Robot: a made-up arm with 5 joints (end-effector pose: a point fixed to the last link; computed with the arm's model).
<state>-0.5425 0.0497 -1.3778 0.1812 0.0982</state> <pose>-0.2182 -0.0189 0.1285 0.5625 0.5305 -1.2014</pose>
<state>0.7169 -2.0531 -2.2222 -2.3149 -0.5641</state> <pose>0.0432 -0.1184 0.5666 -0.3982 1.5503 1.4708</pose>
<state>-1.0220 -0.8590 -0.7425 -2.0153 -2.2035</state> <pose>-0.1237 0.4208 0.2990 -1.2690 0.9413 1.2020</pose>
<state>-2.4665 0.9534 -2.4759 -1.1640 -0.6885</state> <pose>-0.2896 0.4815 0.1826 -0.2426 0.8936 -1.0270</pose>
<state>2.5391 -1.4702 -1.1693 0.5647 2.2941</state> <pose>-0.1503 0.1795 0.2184 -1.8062 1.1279 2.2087</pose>
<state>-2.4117 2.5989 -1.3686 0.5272 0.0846</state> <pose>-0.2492 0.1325 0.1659 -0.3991 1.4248 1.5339</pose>
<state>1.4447 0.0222 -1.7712 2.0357 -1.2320</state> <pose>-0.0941 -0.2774 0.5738 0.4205 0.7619 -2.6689</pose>
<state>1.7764 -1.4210 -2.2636 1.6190 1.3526</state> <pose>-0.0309 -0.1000 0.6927 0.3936 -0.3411 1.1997</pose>
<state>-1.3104 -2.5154 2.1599 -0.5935 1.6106</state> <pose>0.1509 0.2201 -0.3886 -2.4386 -0.1715 1.1033</pose>
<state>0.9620 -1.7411 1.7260 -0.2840 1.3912</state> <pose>-0.1587 -0.6994 0.0771 1.5259 -0.5376 -1.5647</pose>
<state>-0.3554 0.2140 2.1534 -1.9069 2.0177</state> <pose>-0.6914 -0.5665 -0.1343 -0.2008 2.5367 -0.9410</pose>
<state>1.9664 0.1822 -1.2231 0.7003 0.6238</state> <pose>-0.2344 -0.0019 0.3121 -1.3214 -0.2036 -0.9083</pose>
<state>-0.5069 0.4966 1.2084 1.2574 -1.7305</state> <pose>-0.9146 -0.0676 0.4051 -0.8613 0.5355 0.0124</pose>
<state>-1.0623 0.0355 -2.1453 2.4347 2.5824</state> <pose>-0.1706 0.1814 -0.4000 -2.2957 1.8567 0.8646</pose>
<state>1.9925 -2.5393 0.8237 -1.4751 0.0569</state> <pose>0.4832 -0.1648 0.4275 -0.5300 0.4233 -2.2034</pose>
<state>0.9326 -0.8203 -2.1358 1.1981 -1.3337</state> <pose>-0.1635 -0.3236 0.5887 1.1431 0.4666 -2.1836</pose>
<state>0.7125 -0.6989 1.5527 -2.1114 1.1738</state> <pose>-0.5380 -0.7372 -0.0049 -0.1643 1.7089 -2.1634</pose>
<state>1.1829 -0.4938 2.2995 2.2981 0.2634</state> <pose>-0.6553 -0.6358 0.2753 2.2314 -1.2540 0.2271</pose>
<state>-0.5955 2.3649 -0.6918 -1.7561 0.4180</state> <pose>-0.2215 -0.0329 0.5396 0.0501 0.4646 0.8895</pose>
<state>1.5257 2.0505 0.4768 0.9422 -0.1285</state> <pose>-0.0270 0.3330 0.0651 -0.0415 2.4773 -1.5695</pose>
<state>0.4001 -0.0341 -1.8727 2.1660 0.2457</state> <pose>-0.2467 -0.4936 0.0888 1.6980 0.8632 -0.9912</pose>
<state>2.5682 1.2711 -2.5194 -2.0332 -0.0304</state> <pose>-0.5337 0.2054 0.5502 1.1497 -0.0717 -0.3051</pose>
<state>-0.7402 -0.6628 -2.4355 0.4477 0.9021</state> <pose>-0.3172 -0.2507 -0.2179 1.5713 -0.0660 -1.5265</pose>
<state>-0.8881 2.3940 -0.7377 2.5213 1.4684</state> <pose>-0.4153 -0.1940 0.3595 -0.6073 -1.7456 1.2329</pose>
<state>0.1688 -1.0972 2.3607 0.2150 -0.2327</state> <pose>-0.4731 -0.6253 -0.1735 -1.4698 -0.4293 1.7992</pose>
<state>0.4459 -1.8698 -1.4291 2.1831 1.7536</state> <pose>0.0798 -0.1361 0.3402 1.0320 -0.5175 2.1281</pose>
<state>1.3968 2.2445 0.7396 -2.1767 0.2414</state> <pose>-0.0967 0.6339 0.3725 -0.7989 -0.1406 -0.1561</pose>
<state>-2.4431 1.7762 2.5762 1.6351 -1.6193</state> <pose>-0.2254 0.0363 -0.6786 1.4731 -1.4461 1.1802</pose>
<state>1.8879 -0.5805 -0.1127 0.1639 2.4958</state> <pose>-0.3724 -0.1957 0.0365 -1.2197 2.0822 1.8260</pose>
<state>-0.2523 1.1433 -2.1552 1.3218 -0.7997</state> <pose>-0.2487 -0.4823 -0.0355 0.3542 -1.5459 2.2767</pose>
